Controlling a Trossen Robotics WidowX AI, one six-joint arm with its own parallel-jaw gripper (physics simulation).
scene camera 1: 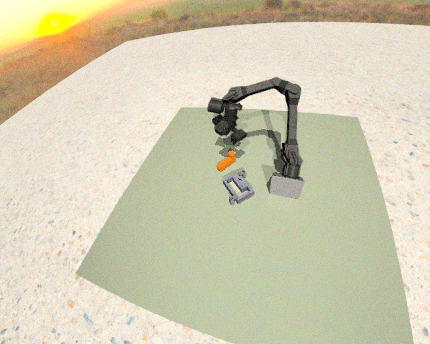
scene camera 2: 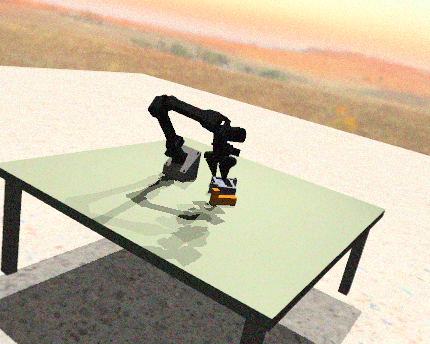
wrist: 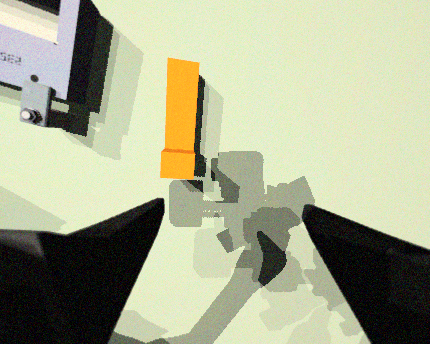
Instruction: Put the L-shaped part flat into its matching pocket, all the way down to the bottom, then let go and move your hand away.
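Where they show: gripper, fingertip midpoint: [scene camera 1: 227, 139] [scene camera 2: 219, 178] [wrist: 233, 207]; arm's base, link origin: [scene camera 1: 290, 176] [scene camera 2: 179, 158].
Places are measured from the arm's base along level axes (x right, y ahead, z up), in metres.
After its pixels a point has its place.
The orange L-shaped part [scene camera 1: 226, 162] {x 0.112, y 0.314, z -0.053 m} [scene camera 2: 223, 200] {x 0.135, y 0.326, z -0.065 m} [wrist: 181, 110] {x 0.114, y 0.324, z -0.053 m} rests on the green top on its long arm, with its short arm pointing up at one end. The grey-lilac fixture [scene camera 1: 245, 196] {x -0.088, y 0.194, z -0.051 m} [scene camera 2: 229, 190] {x 0.014, y 0.292, z -0.060 m} [wrist: 30, 65] {x 0.017, y 0.242, z -0.047 m} stands beside it, apart from it, with a light-floored pocket showing. In the wrist view the fixture is cut off at the upper left. My gripper [scene camera 1: 231, 135] {x 0.188, y 0.311, z 0.038 m} [scene camera 2: 220, 178] {x 0.188, y 0.311, z 0.038 m} [wrist: 233, 207] {x 0.188, y 0.311, z 0.038 m} is open and empty, pointing down above the top. In the wrist view the part lies ahead of the fingertips, nearer the left finger, and not between them.
The arm's grey base block [scene camera 1: 286, 186] {x -0.051, y 0.020, z -0.003 m} [scene camera 2: 190, 169] {x 0.018, y 0.079, z -0.028 m} stands on the green table top [scene camera 1: 175, 250] {x -0.366, y 0.457, z -0.083 m} [scene camera 2: 300, 225] {x 0.045, y 0.646, z -0.083 m}, near the fixture. A small bracket with a bolt [wrist: 35, 107] {x 0.045, y 0.223, z -0.042 m} sticks out from the fixture's near corner. Arm shadows fall near the part.
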